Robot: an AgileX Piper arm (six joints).
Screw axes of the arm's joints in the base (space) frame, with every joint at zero. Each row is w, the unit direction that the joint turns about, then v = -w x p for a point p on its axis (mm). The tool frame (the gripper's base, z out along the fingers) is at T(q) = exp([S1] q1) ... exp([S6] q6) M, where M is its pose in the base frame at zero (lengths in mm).
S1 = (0, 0, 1, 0, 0, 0)
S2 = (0, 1, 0, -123, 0, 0)
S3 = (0, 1, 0, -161.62, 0, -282.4)
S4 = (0.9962, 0, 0.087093, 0, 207.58, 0)
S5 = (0, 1, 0, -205.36, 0, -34.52)
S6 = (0.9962, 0, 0.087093, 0, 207.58, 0)
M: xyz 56.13 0 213.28 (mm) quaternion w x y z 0.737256 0 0.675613 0
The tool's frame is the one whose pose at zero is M.
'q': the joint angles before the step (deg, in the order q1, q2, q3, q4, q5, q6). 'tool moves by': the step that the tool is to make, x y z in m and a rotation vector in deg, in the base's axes. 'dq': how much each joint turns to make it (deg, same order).
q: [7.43, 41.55, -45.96, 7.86, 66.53, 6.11]
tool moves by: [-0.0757, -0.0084, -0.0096, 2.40, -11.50, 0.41]
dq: [0.06, -21.31, 6.32, 0.79, 3.25, 0.43]
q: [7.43, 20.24, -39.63, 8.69, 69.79, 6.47]
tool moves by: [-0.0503, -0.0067, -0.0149, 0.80, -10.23, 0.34]
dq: [0.01, -15.87, 2.67, -0.25, 3.00, -0.12]
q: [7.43, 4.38, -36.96, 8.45, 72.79, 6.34]
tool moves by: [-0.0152, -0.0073, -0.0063, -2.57, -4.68, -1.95]
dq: [-0.01, -5.50, 0.49, -3.52, 0.76, -0.48]
